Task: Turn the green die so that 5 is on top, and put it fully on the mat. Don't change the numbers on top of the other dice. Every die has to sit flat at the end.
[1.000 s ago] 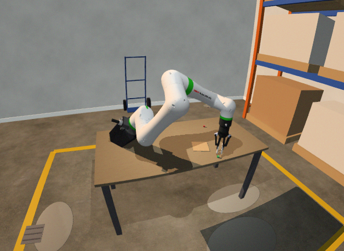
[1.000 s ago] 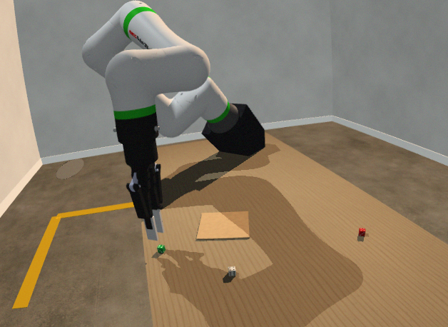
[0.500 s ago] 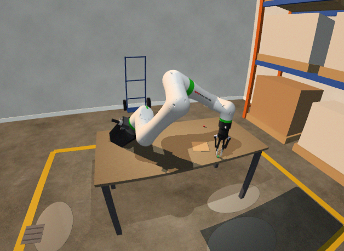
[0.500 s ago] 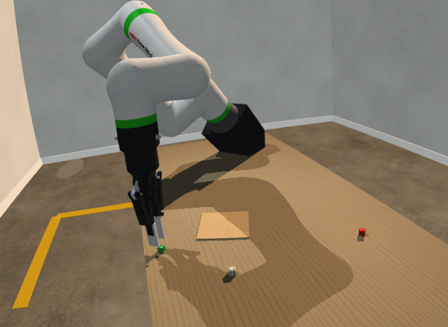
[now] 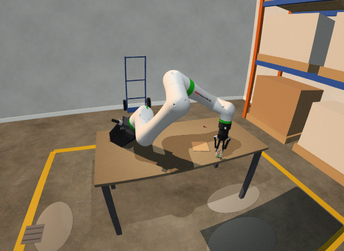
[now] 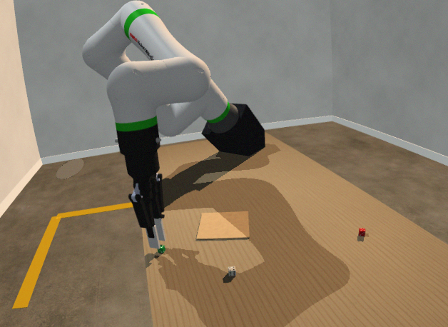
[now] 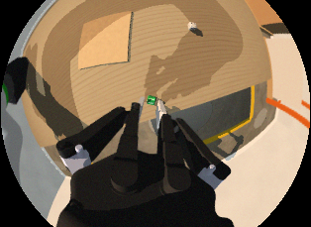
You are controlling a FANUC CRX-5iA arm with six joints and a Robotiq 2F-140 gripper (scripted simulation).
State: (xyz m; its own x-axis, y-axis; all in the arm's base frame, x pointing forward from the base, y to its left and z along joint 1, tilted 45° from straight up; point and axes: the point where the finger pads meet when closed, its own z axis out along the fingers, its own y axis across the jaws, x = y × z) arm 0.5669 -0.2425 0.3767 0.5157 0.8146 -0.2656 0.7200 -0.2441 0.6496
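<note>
Right now the green die is 50 mm below my hand. Round my hand: white die: 160 mm ahead, 140 mm to the left, 50 mm below; then red die: 200 mm ahead, 500 mm to the left, 50 mm below; then tan mat: 40 mm behind, 200 mm to the left, 50 mm below.
</note>
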